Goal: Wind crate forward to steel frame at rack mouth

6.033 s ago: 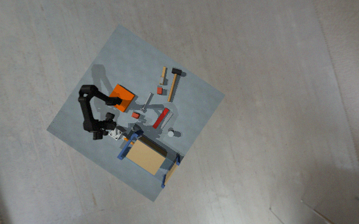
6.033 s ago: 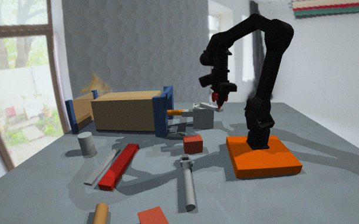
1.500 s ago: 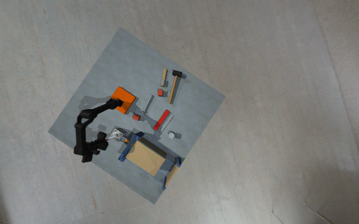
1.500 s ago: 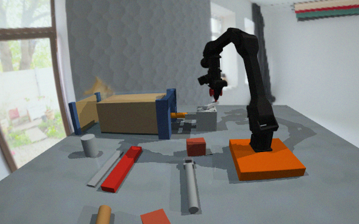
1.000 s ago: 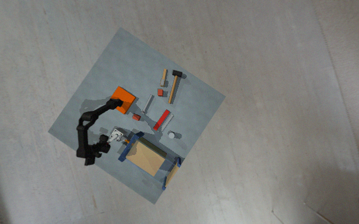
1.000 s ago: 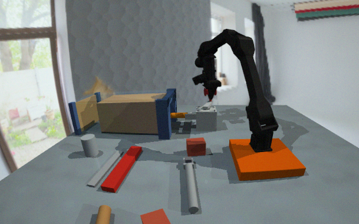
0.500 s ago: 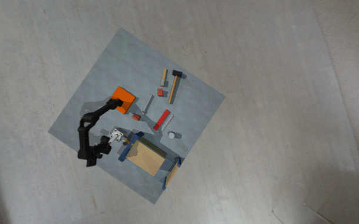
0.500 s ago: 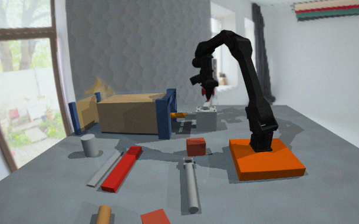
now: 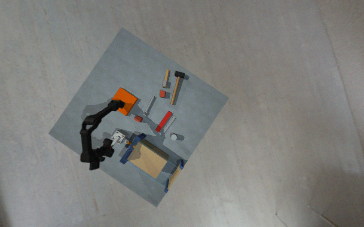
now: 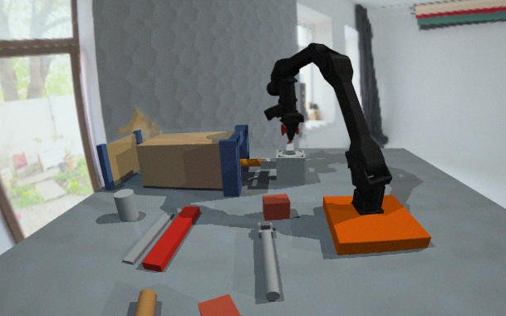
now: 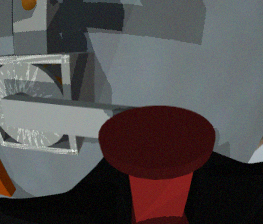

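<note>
My gripper tip is 40 mm to the right of the grey crank handle and 10 mm above it. From my gripper tip the other things lie so: grey winch 10 mm behind, 90 mm to the left, 80 mm below; then red knob 20 mm above; then frame 170 mm ahead, 90 mm to the left.
</note>
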